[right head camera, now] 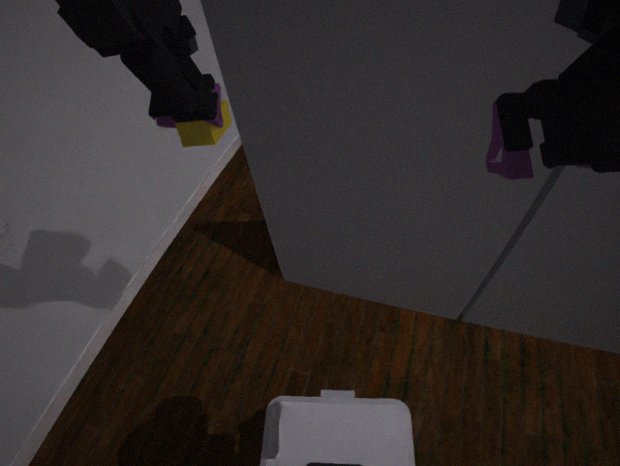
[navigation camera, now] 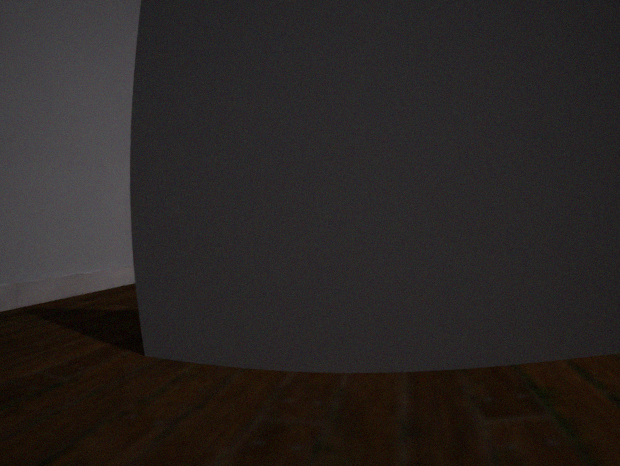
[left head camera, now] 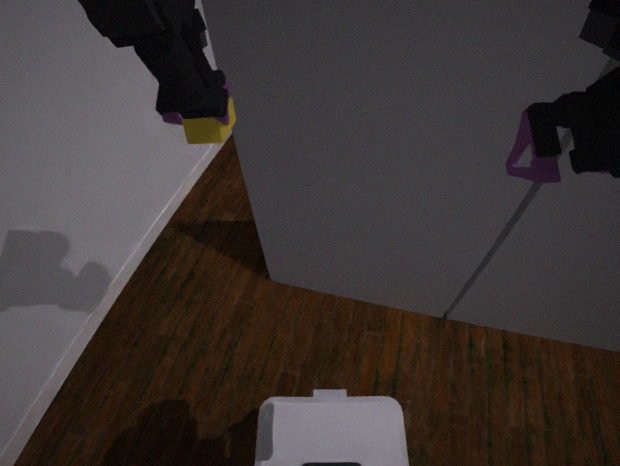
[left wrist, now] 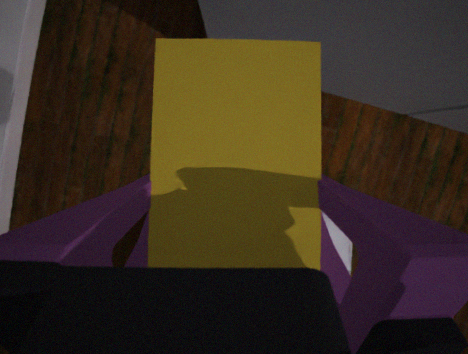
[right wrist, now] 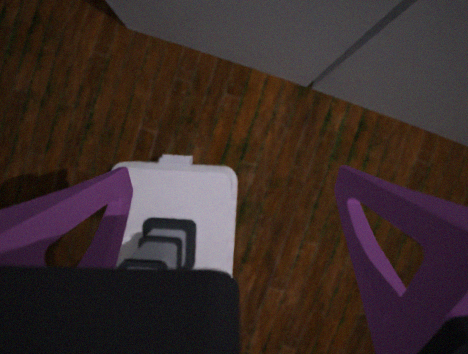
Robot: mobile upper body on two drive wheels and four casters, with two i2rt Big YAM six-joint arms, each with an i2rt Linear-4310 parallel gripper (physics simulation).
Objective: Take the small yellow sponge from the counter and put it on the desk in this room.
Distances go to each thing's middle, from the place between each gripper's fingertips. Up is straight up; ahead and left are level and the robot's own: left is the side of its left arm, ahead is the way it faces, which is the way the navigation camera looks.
The small yellow sponge (right head camera: 194,133) is 240 mm ahead of my right hand, 440 mm to the left of it and 80 mm below it.
The small yellow sponge is 10 mm above my left hand.
